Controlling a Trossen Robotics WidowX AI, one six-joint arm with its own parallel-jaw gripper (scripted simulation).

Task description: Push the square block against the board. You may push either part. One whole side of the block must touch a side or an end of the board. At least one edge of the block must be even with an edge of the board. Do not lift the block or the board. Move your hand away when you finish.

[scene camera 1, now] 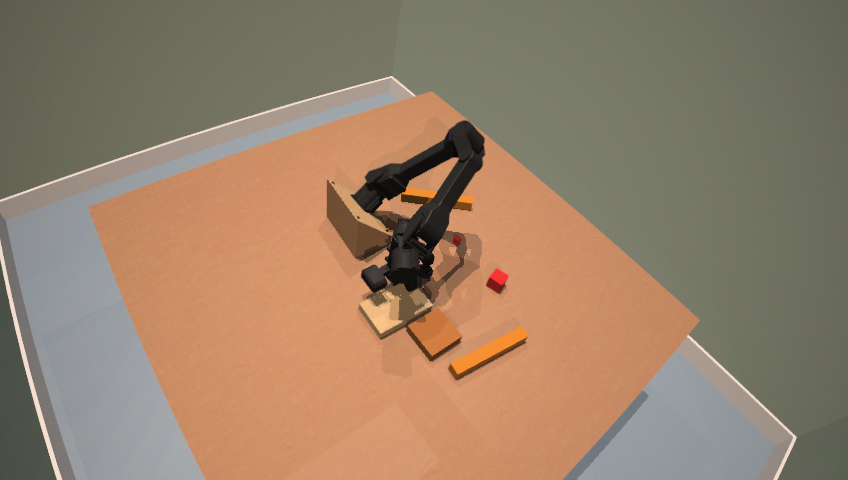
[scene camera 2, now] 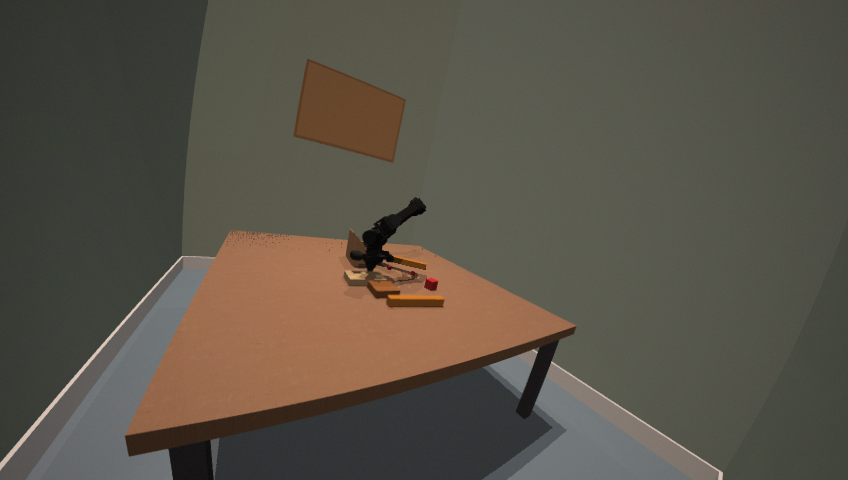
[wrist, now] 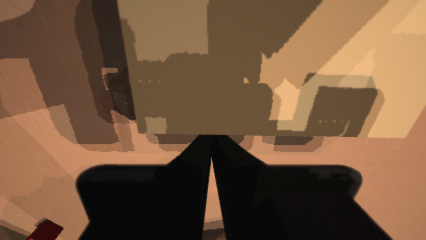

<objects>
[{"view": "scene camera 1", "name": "gripper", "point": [394, 285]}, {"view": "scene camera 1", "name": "tan block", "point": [389, 310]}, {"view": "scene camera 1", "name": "orange-brown square block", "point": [434, 334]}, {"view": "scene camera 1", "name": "orange board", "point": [468, 362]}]
</objects>
